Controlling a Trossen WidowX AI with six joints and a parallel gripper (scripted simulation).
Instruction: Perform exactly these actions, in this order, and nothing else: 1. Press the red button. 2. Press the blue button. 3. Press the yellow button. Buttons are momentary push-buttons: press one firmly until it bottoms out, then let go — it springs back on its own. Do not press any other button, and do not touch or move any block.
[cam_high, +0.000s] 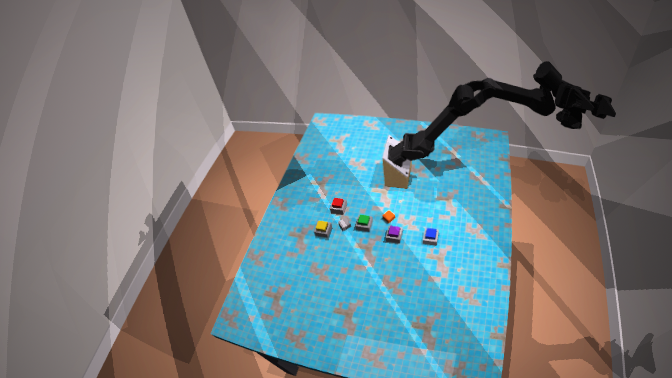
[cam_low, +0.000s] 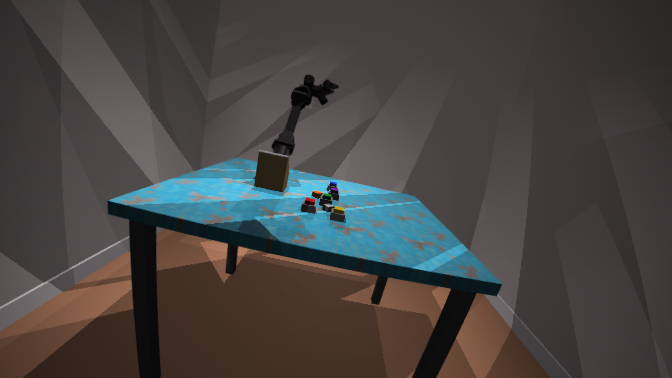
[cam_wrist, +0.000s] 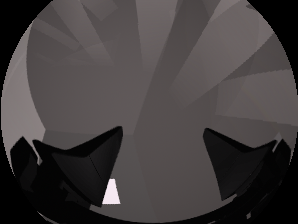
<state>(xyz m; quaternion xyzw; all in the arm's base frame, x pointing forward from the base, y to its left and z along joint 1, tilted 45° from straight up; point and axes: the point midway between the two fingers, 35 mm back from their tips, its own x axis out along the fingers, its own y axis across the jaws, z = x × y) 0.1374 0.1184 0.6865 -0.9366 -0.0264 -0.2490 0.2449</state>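
Now: the red button 77 cm to the right of my gripper tip, 49 cm below it and 5 cm behind it. From my gripper tip the other things lie so: purple button: 56 cm to the right, 49 cm below, 5 cm ahead; then blue button: 49 cm below, 44 cm to the right, 5 cm ahead; then orange block: 59 cm to the right, 51 cm below, 2 cm behind.
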